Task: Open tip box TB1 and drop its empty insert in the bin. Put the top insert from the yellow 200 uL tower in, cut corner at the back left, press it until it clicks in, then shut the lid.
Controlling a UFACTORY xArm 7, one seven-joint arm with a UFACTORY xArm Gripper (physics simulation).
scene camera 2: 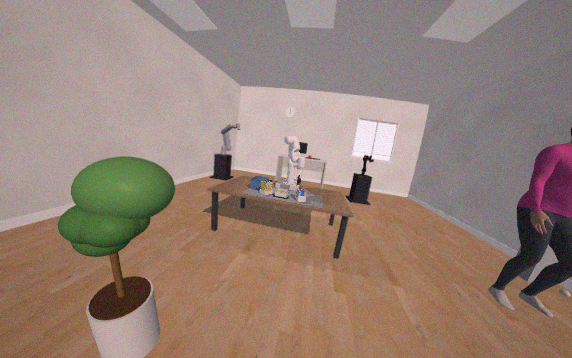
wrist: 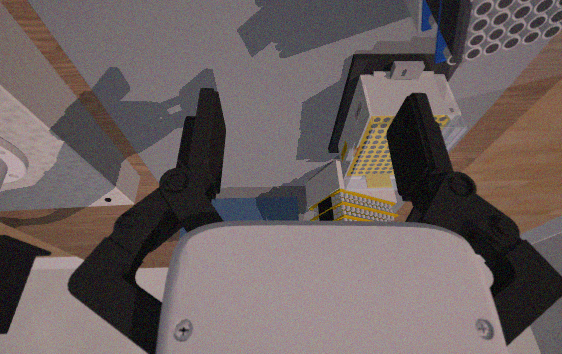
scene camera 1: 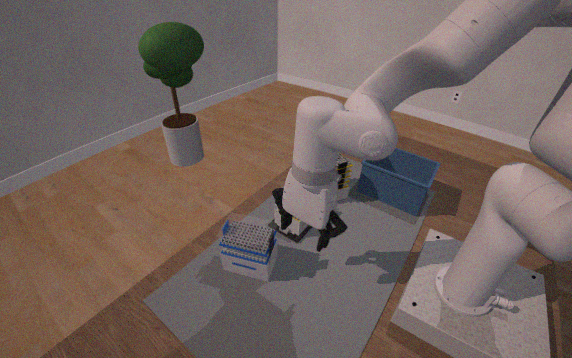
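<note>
The white tip box TB1 stands in a dark holder in the wrist view, with a grey latch on its near side. A yellow perforated insert is in it. Clear lid parts show at its edge; I cannot tell the lid's position. In scene camera 1 the tip box is partly hidden by my gripper. The gripper is open and empty, one finger overlapping the box in the wrist view. The yellow tower stands beyond the box. The blue bin is beside the tower.
A rack tower with blue layers stands near the tip box on the grey mat. The arm's base plate is at the right in scene camera 1. A potted plant and a person are off the table.
</note>
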